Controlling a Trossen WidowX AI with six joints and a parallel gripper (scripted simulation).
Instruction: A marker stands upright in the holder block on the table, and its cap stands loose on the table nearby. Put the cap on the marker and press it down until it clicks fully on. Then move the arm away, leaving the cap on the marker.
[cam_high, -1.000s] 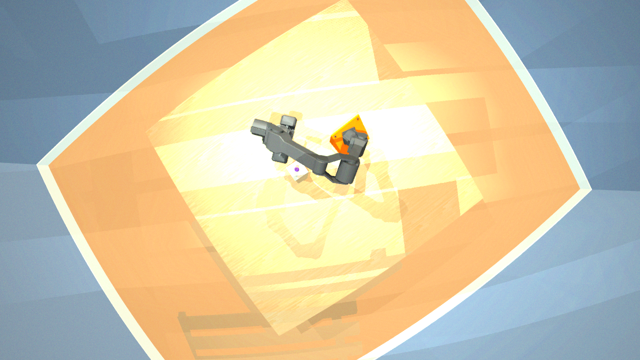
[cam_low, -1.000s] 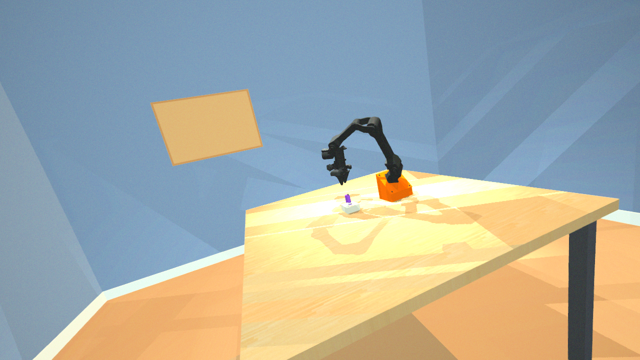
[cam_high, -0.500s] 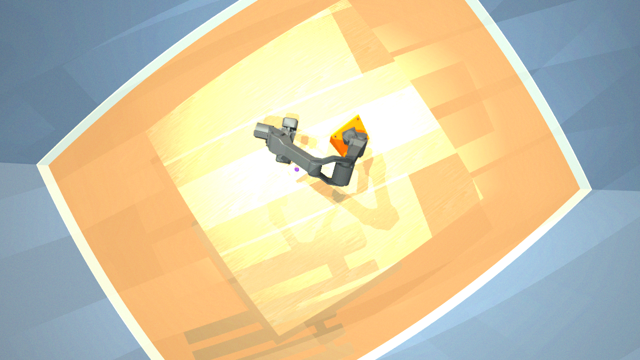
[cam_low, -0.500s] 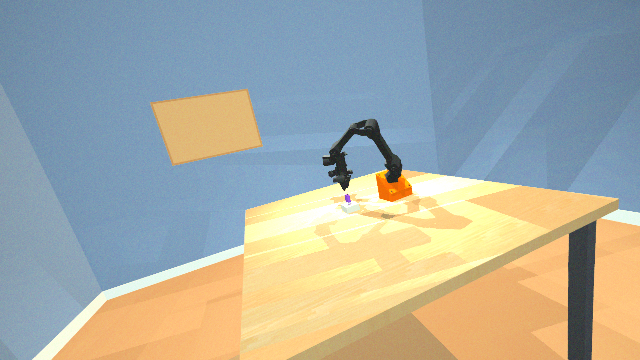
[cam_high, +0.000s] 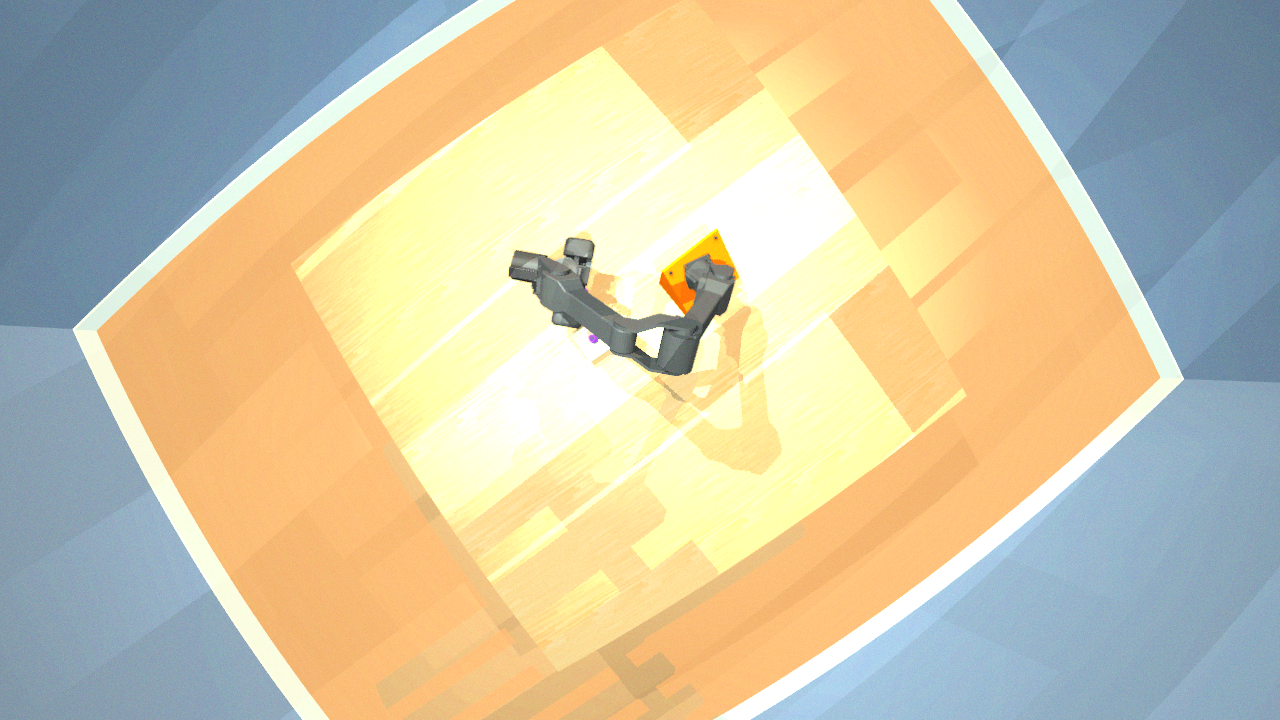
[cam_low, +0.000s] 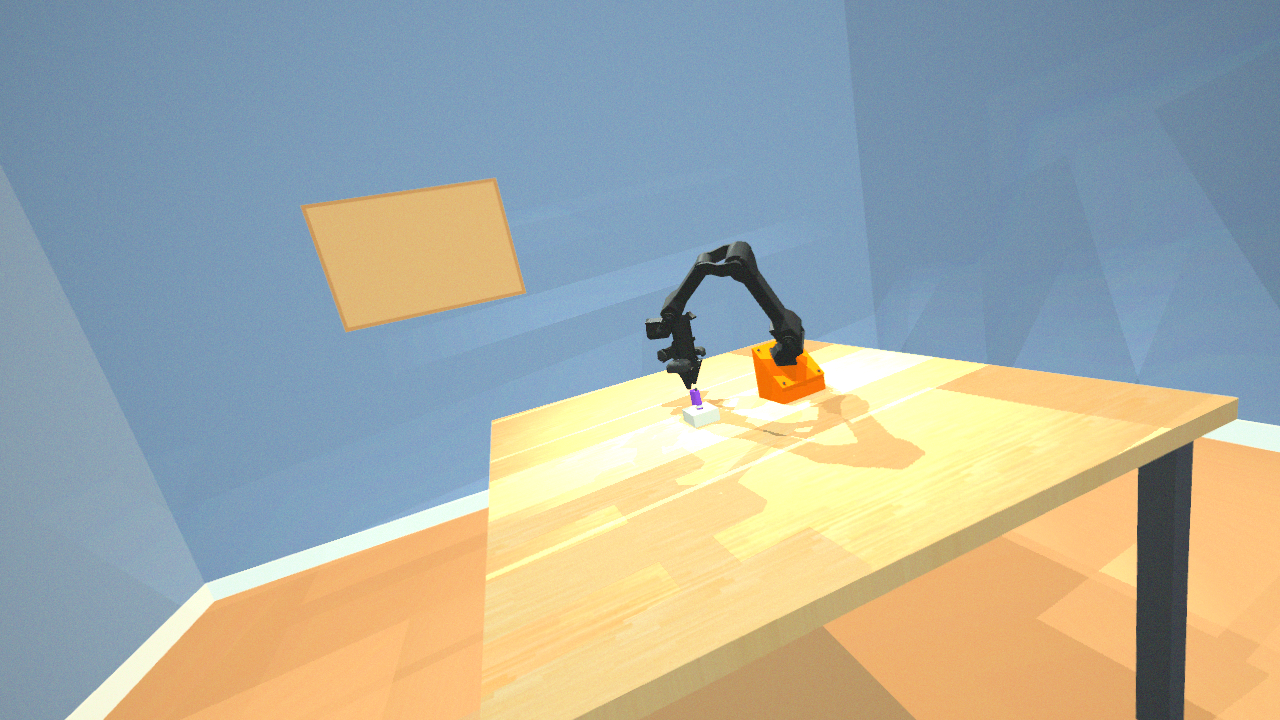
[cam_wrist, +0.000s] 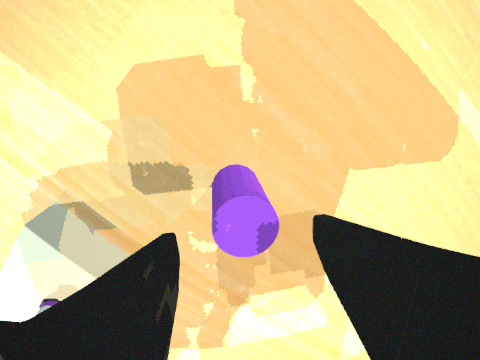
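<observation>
The purple cap is 4 cm below my gripper tip. From my gripper tip the other things lie so: white holder block (2 cm ahead, 12 cm to the left, 5 cm below).
</observation>
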